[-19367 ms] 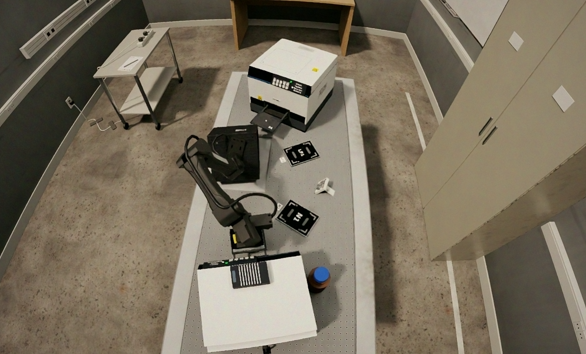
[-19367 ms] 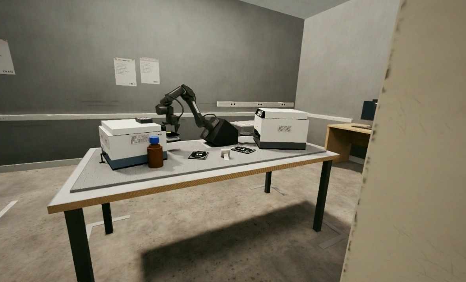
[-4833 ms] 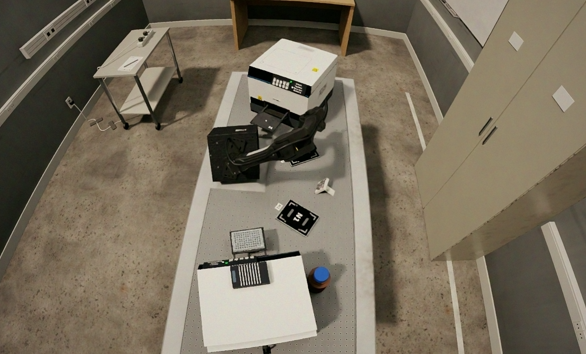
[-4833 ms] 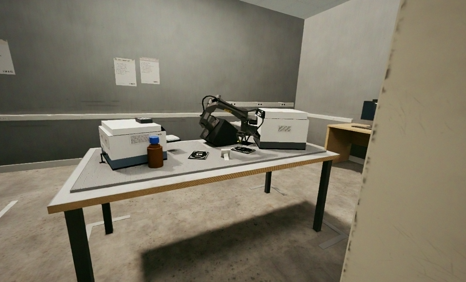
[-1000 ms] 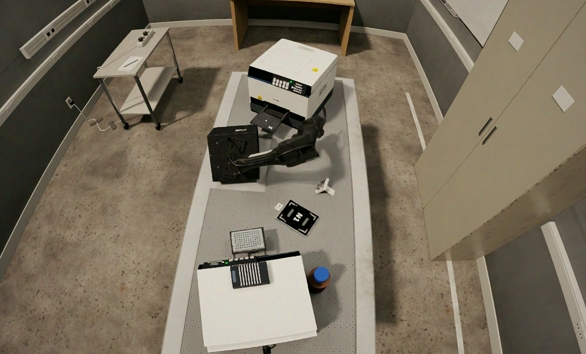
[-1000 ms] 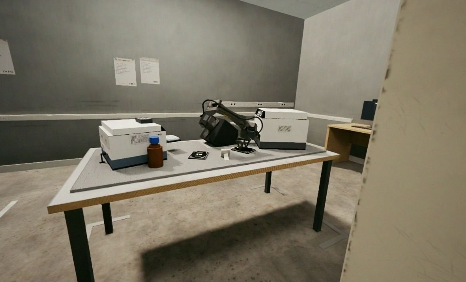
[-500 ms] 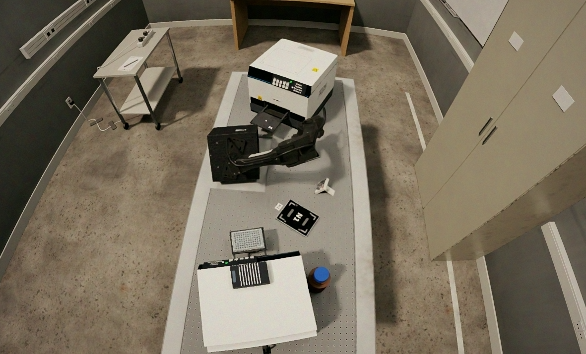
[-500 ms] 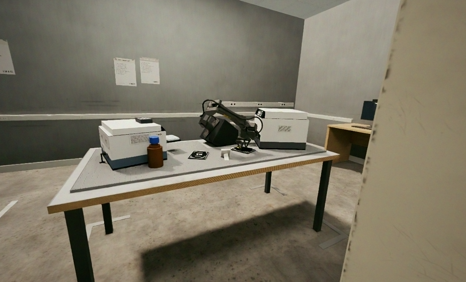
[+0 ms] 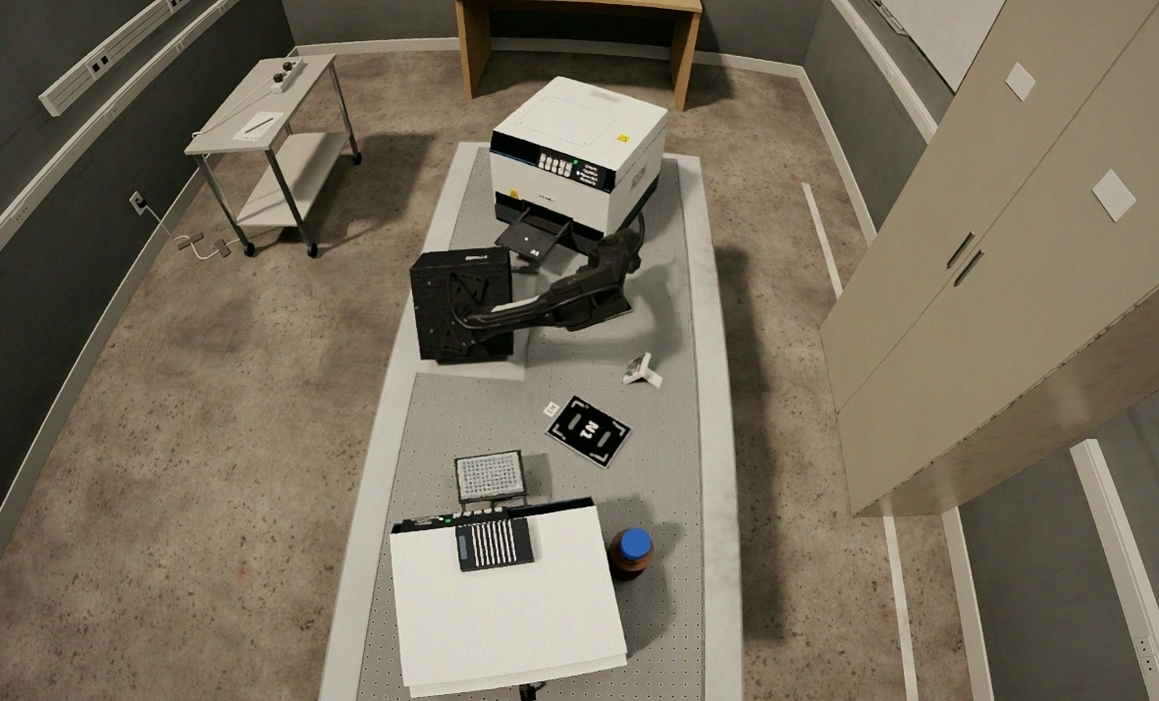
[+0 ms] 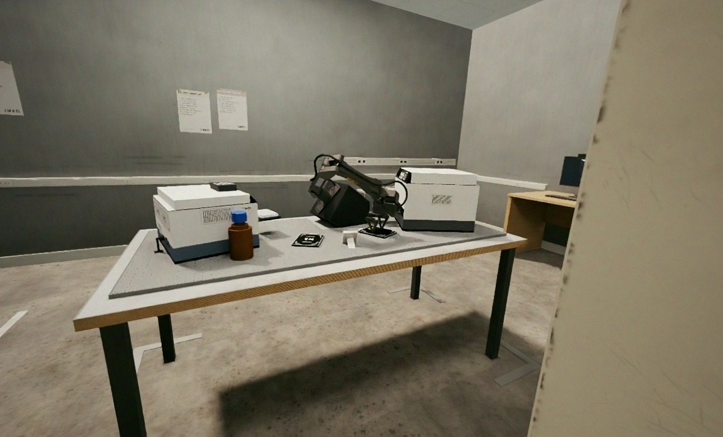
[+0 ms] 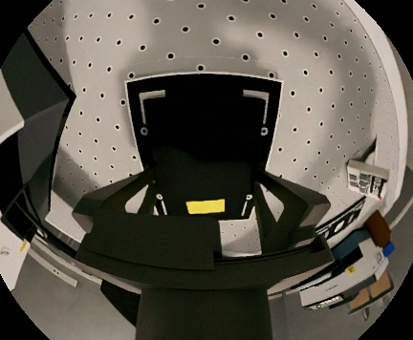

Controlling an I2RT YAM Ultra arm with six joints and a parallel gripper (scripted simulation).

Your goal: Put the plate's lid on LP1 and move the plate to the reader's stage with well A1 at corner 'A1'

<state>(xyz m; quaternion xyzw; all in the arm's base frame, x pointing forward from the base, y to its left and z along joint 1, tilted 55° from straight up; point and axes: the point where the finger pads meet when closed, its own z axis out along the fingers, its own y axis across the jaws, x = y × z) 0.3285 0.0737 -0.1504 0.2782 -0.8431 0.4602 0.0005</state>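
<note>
My gripper is now right at the black plate. Also, from my hand: well plate (54 cm to the right, 18 cm behind, 8 cm above); blue-capped bottle (67 cm to the right, 12 cm ahead, 9 cm above).
</note>
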